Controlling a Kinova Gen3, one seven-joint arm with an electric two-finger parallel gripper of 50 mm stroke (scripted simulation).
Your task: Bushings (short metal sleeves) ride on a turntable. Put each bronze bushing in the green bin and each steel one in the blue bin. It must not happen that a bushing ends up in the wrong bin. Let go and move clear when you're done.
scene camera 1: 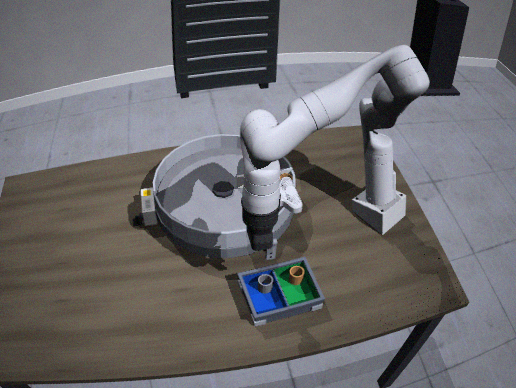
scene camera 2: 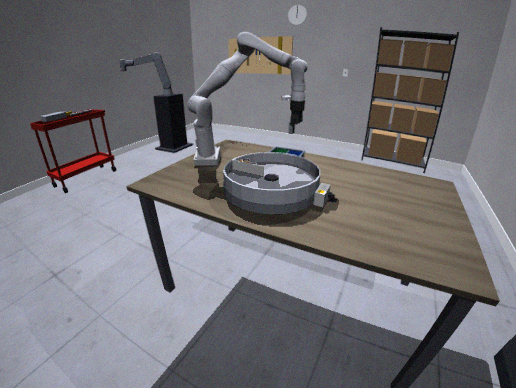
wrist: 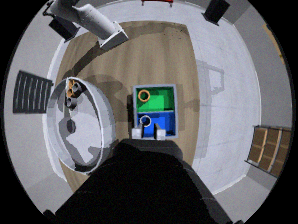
Labels:
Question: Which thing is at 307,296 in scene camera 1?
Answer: A two-part bin.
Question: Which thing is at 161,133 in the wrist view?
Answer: My gripper.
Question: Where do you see a grey turntable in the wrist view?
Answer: At 82,142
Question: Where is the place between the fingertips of my gripper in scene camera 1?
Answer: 268,253

